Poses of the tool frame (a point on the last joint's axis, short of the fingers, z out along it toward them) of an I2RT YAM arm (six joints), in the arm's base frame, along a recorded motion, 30 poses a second.
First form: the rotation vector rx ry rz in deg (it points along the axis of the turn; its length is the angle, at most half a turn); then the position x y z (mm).
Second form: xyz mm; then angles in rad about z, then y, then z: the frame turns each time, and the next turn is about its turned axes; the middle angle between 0 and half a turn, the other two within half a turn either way. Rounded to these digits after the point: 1 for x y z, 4 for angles.
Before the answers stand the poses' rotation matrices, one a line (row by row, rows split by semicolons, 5 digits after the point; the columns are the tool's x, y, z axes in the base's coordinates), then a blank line. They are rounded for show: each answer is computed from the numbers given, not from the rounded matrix.
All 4 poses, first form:
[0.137 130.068 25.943 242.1 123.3 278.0]
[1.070 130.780 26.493 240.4 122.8 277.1]
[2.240 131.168 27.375 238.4 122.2 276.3]
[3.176 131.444 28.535 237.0 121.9 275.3]
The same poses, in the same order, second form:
-0.67726 -0.14222 0.72187; 0.14561 0.93582 0.32098; -0.72119 0.32250 -0.61309
-0.68750 -0.13089 0.71429; 0.15742 0.93337 0.32255; -0.70892 0.33419 -0.62108
-0.69435 -0.11918 0.70970; 0.17464 0.92881 0.32683; -0.69813 0.35087 -0.62410
-0.70050 -0.11192 0.70482; 0.19040 0.92252 0.33572; -0.68779 0.36937 -0.62491

[242.1 123.3 278.0 0.4184 2.2308 0.4205]
[240.4 122.8 277.1 0.4242 2.2409 0.4405]
[238.4 122.2 276.3 0.4316 2.2448 0.4657]
[237.0 121.9 275.3 0.4445 2.2458 0.4928]

